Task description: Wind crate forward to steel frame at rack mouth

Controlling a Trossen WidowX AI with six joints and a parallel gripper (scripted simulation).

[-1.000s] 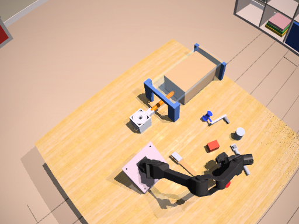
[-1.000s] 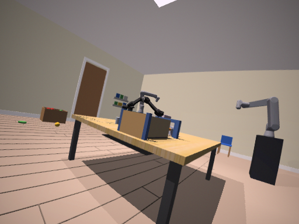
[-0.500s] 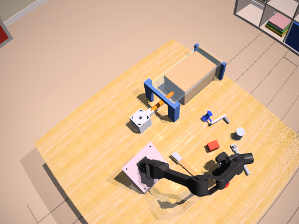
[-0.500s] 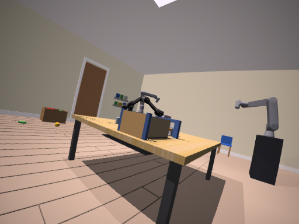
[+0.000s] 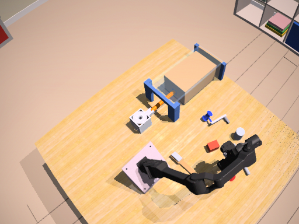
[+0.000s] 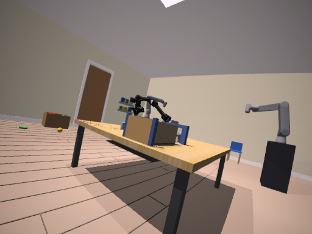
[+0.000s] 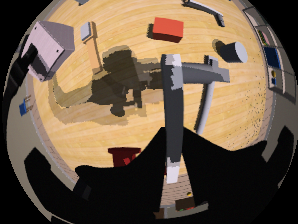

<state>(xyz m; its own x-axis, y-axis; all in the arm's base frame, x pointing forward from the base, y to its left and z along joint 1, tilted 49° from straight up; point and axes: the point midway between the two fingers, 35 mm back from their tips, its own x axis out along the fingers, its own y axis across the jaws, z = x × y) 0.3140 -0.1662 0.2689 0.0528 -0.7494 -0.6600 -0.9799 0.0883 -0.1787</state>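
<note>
My gripper tip is now 50 mm past the red knob, 40 mm to the left of it and 10 mm below it. Round my gripper tip: blue knob: 290 mm to the left, 170 mm ahead, 120 mm below; crank handle: 10 mm to the right, 10 mm behind, 10 mm above; wooden-handled tool: 210 mm to the left, 140 mm behind, 130 mm below.
</note>
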